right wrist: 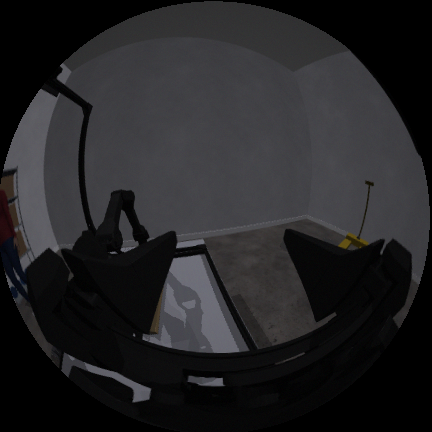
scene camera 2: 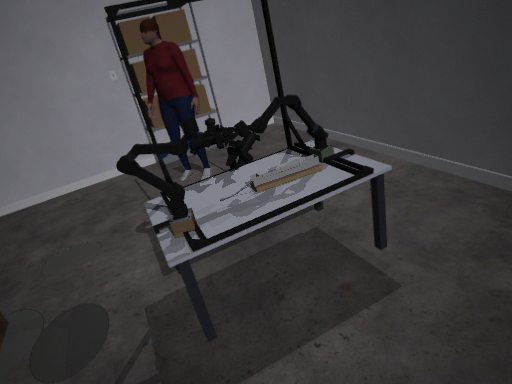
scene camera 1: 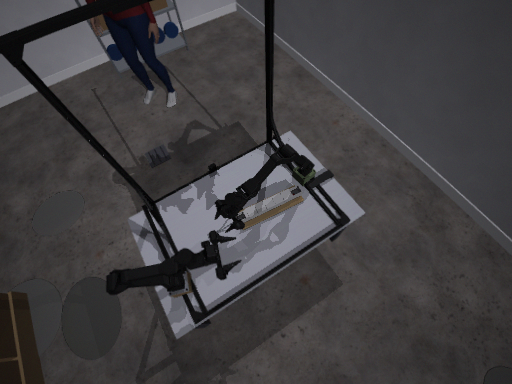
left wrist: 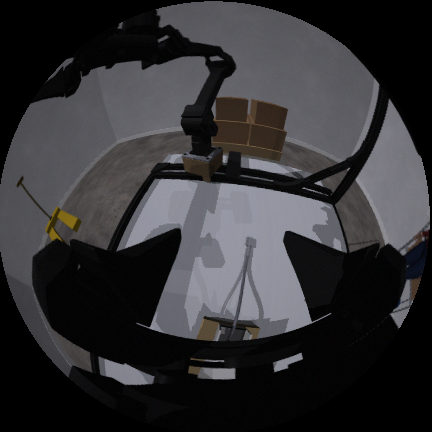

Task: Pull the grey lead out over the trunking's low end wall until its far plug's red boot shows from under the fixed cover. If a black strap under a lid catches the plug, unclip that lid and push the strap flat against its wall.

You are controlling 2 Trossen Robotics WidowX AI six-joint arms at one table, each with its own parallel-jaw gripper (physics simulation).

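Frame: origin at the left arm's base, x right, y ahead, z up, level; metres.
Where they show: left gripper, between the fingertips: [scene camera 2: 230, 167] [scene camera 1: 220, 225] [left wrist: 234, 235]; right gripper, between the fingertips: [right wrist: 232, 235] [scene camera 2: 237, 130] [scene camera 1: 238, 248]; left arm's base, origin of its link: [scene camera 2: 321, 147] [scene camera 1: 304, 170]; right arm's base, origin of its link: [scene camera 2: 180, 215] [scene camera 1: 177, 283] [left wrist: 202, 150].
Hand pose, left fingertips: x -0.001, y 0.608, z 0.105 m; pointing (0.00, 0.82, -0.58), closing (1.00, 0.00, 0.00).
Things, the pixels of their centre, and the offset from my left fingertips. "spot": a spot on its surface instead. Level surfaces: height alone.
- wooden strip, a spot on its surface: [scene camera 2: 287, 179] [scene camera 1: 271, 215] spot: dx -0.075, dy -0.278, dz -0.165 m
- grey lead, a spot on its surface: [left wrist: 242, 287] spot: dx +0.037, dy -0.037, dz -0.156 m
- pale grey plug, middle of its body: [left wrist: 249, 241] dx +0.060, dy +0.068, dz -0.175 m
- white table, height of its surface: dz -0.179 m
The pale trunking [scene camera 1: 270, 201] [scene camera 2: 287, 170] lies beside a wooden strip [scene camera 1: 272, 212] [scene camera 2: 287, 179]. Its near end also shows at the bottom of the left wrist view. The grey lead [scene camera 2: 234, 194] [left wrist: 242, 287] runs out over that end onto the table, ending in a pale grey plug [left wrist: 251, 242]. My left gripper [scene camera 1: 223, 223] [left wrist: 234, 235] is open and empty, above the table off the trunking's lead end; the lead shows below, between its fingers. My right gripper [scene camera 1: 237, 250] [right wrist: 232, 235] is open and empty, raised over the table. The red boot and strap cannot be made out.
The white table [scene camera 1: 192, 212] [scene camera 2: 210, 220] carries black frame rails [scene camera 1: 272, 277] along its edges. My two grippers are close together over the table. A black upright post [scene camera 1: 270, 75] stands by the left arm's base. A person [scene camera 1: 135, 45] [scene camera 2: 170, 75] stands behind the table.
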